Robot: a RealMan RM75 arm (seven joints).
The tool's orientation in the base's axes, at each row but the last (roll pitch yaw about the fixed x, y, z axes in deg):
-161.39 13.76 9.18
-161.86 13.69 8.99
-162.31 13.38 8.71
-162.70 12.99 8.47
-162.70 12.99 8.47
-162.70 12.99 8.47
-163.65 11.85 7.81
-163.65 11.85 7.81
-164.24 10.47 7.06
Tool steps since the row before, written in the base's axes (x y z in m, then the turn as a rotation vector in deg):
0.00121 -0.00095 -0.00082 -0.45 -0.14 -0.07
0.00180 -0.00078 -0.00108 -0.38 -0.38 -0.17
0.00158 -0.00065 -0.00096 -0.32 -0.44 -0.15
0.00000 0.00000 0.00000 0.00 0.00 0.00
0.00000 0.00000 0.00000 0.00 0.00 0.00
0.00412 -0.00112 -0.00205 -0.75 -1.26 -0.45
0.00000 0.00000 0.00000 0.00 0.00 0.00
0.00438 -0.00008 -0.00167 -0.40 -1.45 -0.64
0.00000 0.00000 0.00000 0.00 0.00 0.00
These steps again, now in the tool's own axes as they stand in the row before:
0.00121 0.00125 0.00016 -0.44 0.12 0.15
0.00186 0.00120 0.00030 -0.38 0.38 0.16
0.00165 0.00102 0.00030 -0.34 0.44 0.11
0.00000 0.00000 0.00000 0.00 0.00 0.00
0.00000 0.00000 0.00000 0.00 0.00 0.00
0.00427 0.00197 0.00056 -0.80 1.28 0.28
0.00000 0.00000 0.00000 0.00 0.00 0.00
0.00458 0.00086 0.00053 -0.45 1.54 0.33
0.00000 0.00000 0.00000 0.00 0.00 0.00

